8 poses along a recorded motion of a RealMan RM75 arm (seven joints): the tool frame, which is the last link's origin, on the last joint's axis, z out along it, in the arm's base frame.
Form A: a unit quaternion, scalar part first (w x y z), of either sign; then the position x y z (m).
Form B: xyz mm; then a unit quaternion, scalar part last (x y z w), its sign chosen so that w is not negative. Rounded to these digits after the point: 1 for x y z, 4 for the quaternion.
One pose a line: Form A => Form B
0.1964 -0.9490 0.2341 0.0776 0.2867 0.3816 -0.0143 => 286.7 381.6 -14.3 -0.9490 0.2341 0.0776 0.1964
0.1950 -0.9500 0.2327 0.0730 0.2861 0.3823 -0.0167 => 286.1 382.3 -16.7 -0.9500 0.2327 0.0730 0.1950
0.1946 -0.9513 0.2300 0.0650 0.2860 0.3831 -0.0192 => 286.0 383.1 -19.2 -0.9513 0.2300 0.0650 0.1946
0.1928 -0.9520 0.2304 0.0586 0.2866 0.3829 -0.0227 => 286.6 382.9 -22.7 -0.9520 0.2304 0.0586 0.1928
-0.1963 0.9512 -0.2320 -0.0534 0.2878 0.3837 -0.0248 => 287.8 383.7 -24.8 -0.9512 0.2320 0.0534 0.1963
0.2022 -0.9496 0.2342 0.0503 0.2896 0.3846 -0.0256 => 289.6 384.6 -25.6 -0.9496 0.2342 0.0503 0.2022
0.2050 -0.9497 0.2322 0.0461 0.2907 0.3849 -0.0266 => 290.7 384.9 -26.6 -0.9497 0.2322 0.0461 0.2050
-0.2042 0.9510 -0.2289 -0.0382 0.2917 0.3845 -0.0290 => 291.7 384.5 -29.0 -0.9510 0.2289 0.0382 0.2042
